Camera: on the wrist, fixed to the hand. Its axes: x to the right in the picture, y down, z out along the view.
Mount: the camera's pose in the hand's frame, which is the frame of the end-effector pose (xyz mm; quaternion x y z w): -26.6 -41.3 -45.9 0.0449 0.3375 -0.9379 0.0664
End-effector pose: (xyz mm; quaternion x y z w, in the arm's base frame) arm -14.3 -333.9 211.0 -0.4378 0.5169 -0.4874 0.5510
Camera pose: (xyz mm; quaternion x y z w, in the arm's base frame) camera -63.3 -312.4 251.8 0.3246 0.2122 0.7201 0.5753
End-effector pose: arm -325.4 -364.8 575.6 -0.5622 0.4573 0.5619 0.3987
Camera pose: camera -272.1 -396.3 601.7 -0.6380 -0.3372 -0.5469 0.4244
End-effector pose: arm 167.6 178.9 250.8 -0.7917 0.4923 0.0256 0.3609
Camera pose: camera 172.4 182.3 317.8 0.5067 0.5869 0.6261 0.0826
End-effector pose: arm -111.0 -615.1 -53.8 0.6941 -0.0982 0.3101 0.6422
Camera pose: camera -123.9 -571.9 -103.7 0.0624 0.8751 -0.3431 0.3355
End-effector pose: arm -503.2 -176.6 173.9 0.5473 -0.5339 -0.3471 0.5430
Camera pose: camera -455.6 -147.4 136.5 -0.6786 -0.6456 0.3237 0.1339
